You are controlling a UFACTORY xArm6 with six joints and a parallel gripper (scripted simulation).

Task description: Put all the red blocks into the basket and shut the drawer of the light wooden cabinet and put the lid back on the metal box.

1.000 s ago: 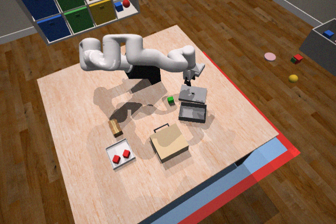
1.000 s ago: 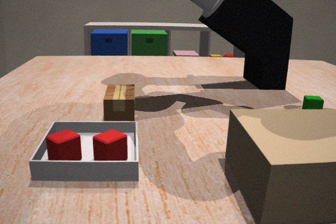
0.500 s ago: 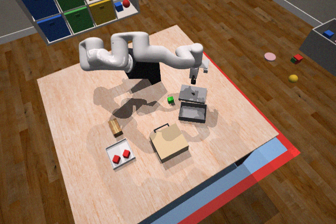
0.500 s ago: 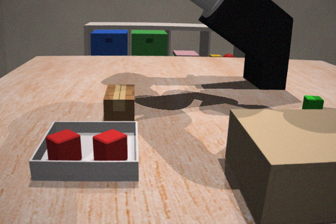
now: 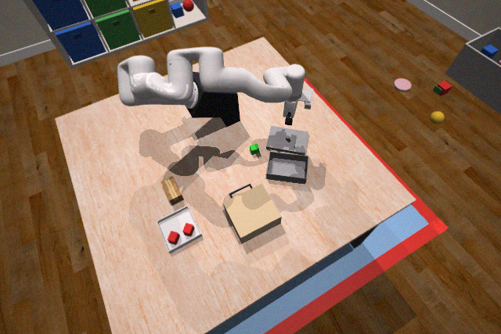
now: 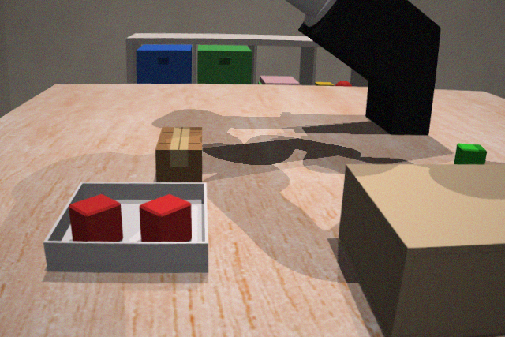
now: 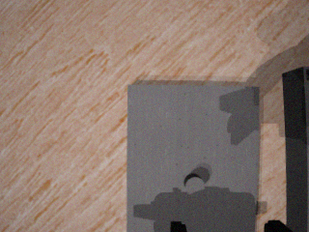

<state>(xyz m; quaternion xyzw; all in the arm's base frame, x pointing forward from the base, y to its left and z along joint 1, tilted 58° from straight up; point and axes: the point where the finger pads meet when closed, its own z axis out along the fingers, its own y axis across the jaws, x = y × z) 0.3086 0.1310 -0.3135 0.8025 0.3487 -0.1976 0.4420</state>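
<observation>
My gripper is now 170 mm above the grey lid. From my hand the other things lie so: drawer (230 mm ahead, 340 mm to the right, 150 mm below); light wooden cabinet (240 mm ahead, 340 mm to the right, 150 mm below); metal box (140 mm ahead, 90 mm to the right, 160 mm below).
</observation>
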